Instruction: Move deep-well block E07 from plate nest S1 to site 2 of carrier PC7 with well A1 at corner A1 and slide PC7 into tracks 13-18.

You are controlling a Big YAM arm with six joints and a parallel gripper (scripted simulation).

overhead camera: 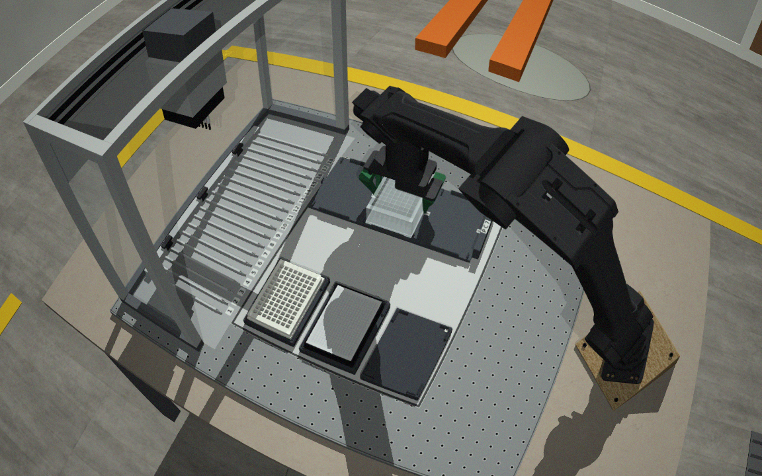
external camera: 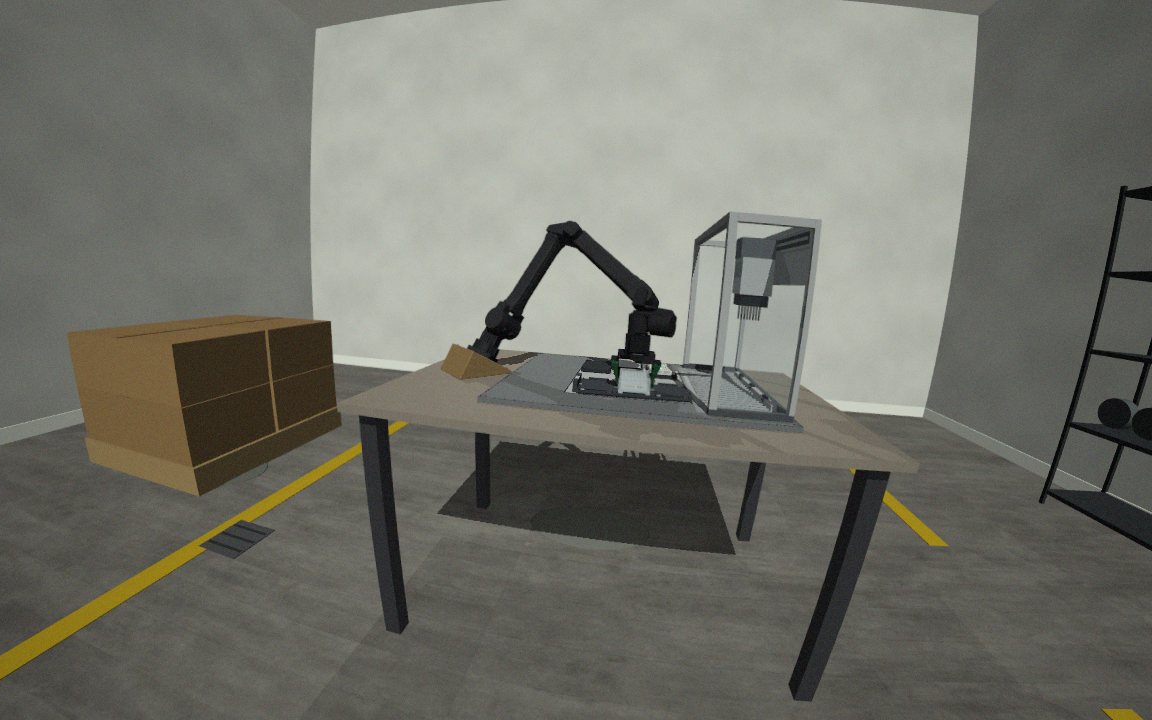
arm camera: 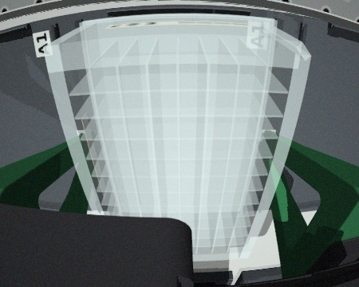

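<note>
Now: the dark carrier PC7 10 mm below my hand. Round my hand: pipetting head (330 mm ahead, 130 mm to the left, 320 mm above); nest S1 (130 mm behind, 270 mm to the left, 20 mm below); white 96-well plate E01 (90 mm ahead, 270 mm to the left).
</note>
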